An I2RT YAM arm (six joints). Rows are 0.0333 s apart.
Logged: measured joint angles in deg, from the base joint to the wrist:
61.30 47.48 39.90 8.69 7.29 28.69
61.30 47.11 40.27 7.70 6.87 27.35
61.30 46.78 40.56 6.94 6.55 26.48
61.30 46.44 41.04 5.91 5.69 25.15
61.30 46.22 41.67 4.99 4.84 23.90
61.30 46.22 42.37 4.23 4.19 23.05
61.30 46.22 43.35 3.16 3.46 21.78
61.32 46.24 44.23 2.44 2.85 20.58
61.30 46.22 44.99 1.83 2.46 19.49
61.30 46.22 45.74 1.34 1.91 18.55
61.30 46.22 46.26 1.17 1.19 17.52
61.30 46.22 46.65 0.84 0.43 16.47
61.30 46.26 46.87 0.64 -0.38 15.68
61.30 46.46 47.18 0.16 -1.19 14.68
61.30 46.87 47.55 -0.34 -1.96 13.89
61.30 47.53 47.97 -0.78 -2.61 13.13
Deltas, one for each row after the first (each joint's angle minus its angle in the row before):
0.00 -0.37 0.37 -0.99 -0.42 -1.34
0.00 -0.33 0.29 -0.76 -0.32 -0.87
0.00 -0.34 0.48 -1.03 -0.86 -1.33
0.00 -0.22 0.63 -0.92 -0.85 -1.25
0.00 0.00 0.70 -0.76 -0.65 -0.85
0.00 0.00 0.98 -1.07 -0.73 -1.27
0.02 0.02 0.88 -0.72 -0.61 -1.20
-0.02 -0.02 0.76 -0.61 -0.39 -1.09
0.00 0.00 0.75 -0.49 -0.55 -0.94
0.00 0.00 0.52 -0.17 -0.72 -1.03
0.00 0.00 0.39 -0.33 -0.76 -1.05
0.00 0.04 0.22 -0.20 -0.81 -0.79
0.00 0.20 0.31 -0.48 -0.81 -1.00
0.00 0.41 0.37 -0.50 -0.77 -0.79
0.00 0.66 0.42 -0.44 -0.65 -0.76

